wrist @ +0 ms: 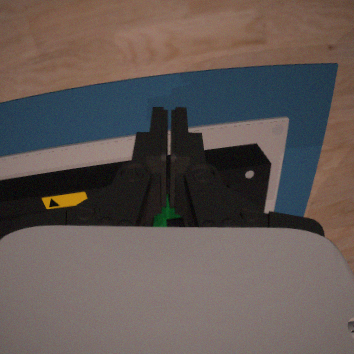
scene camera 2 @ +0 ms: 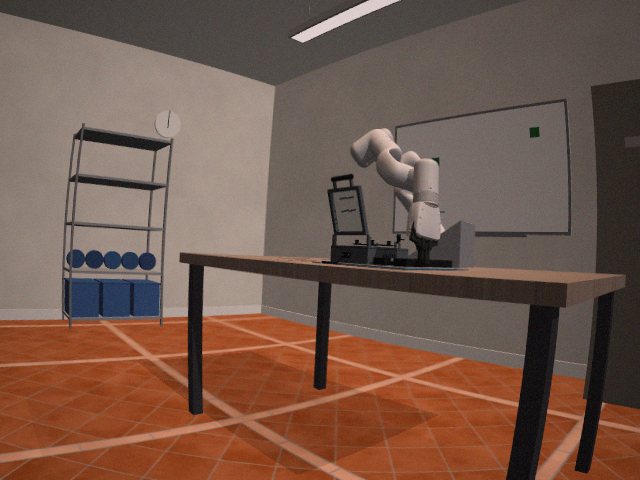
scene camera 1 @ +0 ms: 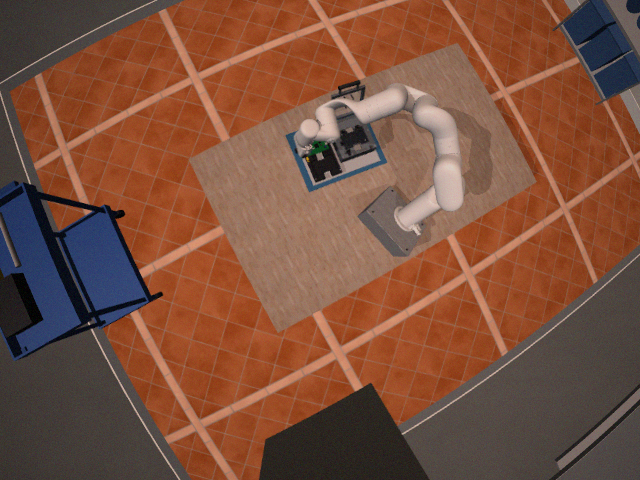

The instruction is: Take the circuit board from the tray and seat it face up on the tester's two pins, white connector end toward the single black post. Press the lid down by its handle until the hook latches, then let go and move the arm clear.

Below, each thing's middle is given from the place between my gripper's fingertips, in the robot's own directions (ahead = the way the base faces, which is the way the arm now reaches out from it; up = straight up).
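Labels:
Lid (scene camera 2: 347,208): my hand 170 mm below it, 260 mm to the left of it, 30 mm short of it.

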